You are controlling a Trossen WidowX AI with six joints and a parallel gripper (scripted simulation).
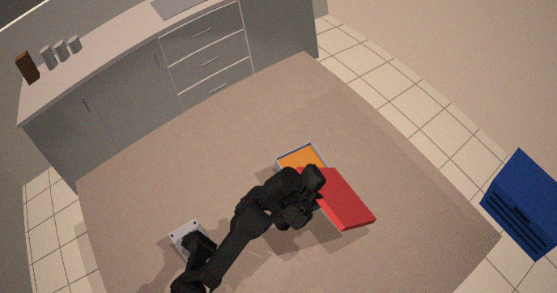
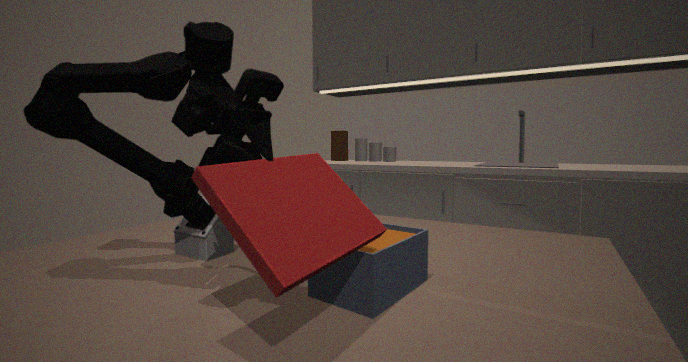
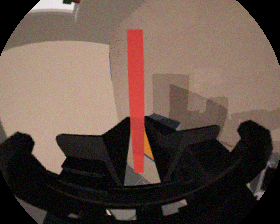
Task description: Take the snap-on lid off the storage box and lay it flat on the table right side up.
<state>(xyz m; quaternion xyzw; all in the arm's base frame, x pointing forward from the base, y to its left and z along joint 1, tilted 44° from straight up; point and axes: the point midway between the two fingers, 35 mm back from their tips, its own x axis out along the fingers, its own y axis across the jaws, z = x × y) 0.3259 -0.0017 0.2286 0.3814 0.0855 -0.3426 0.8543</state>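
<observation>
The red lid is 60 mm ahead of my gripper tip and 50 mm below it. Round my gripper tip: storage box: 80 mm ahead, 180 mm to the left, 180 mm below.
</observation>
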